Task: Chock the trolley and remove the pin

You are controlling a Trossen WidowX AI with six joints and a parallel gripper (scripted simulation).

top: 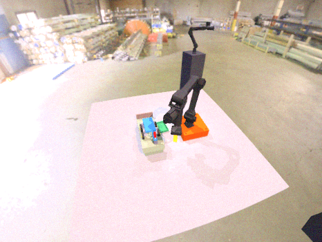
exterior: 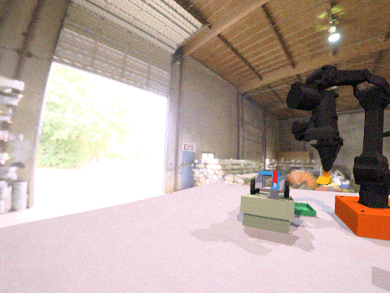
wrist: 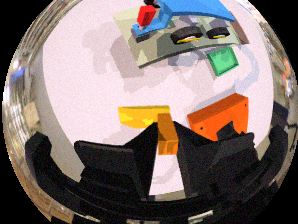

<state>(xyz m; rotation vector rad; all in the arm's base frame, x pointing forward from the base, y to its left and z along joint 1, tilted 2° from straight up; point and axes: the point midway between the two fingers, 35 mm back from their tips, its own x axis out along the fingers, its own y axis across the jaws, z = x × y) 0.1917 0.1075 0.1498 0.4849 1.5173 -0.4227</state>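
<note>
My gripper tip is 12 cm short of the red-headed stop pin, 6 cm to the left of it and 4 cm above it. The rest, counted from my gripper tip: pale green ramp 17 cm to the right, 13 cm below, 12 cm ahead; yellow chock 2 cm to the left, 1 cm below, 1 cm ahead; blue-topped trolley 16 cm to the right, 12 cm ahead, 6 cm below.
</note>
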